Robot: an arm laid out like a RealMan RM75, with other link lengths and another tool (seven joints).
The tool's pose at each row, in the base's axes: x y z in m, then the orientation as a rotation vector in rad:
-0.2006, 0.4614, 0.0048, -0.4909, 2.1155, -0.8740
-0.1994, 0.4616, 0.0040, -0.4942, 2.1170, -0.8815
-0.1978, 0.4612, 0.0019, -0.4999, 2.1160, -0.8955
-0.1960, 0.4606, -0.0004, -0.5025, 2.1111, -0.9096
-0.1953, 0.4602, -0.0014, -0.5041, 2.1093, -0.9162
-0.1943, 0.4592, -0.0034, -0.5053, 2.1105, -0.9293
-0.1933, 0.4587, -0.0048, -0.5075, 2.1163, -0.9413
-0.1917, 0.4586, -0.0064, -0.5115, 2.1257, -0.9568
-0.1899, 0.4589, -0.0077, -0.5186, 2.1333, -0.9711
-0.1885, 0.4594, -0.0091, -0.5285, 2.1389, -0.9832
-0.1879, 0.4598, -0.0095, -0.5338, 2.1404, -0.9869
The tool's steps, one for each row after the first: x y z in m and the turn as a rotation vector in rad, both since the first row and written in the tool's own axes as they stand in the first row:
-0.0005, 0.0007, 0.0012, 0.0028, 0.0038, -0.0055
-0.0001, 0.0018, 0.0036, 0.0096, 0.0075, -0.0151
0.0003, 0.0030, 0.0063, 0.0191, 0.0085, -0.0222
0.0006, 0.0034, 0.0075, 0.0233, 0.0093, -0.0259
0.0016, 0.0041, 0.0096, 0.0301, 0.0154, -0.0322
0.0020, 0.0047, 0.0113, 0.0341, 0.0249, -0.0390
0.0019, 0.0057, 0.0133, 0.0380, 0.0387, -0.0488
0.0013, 0.0067, 0.0152, 0.0409, 0.0501, -0.0602
0.0008, 0.0080, 0.0167, 0.0423, 0.0586, -0.0724
0.0004, 0.0086, 0.0172, 0.0421, 0.0607, -0.0777

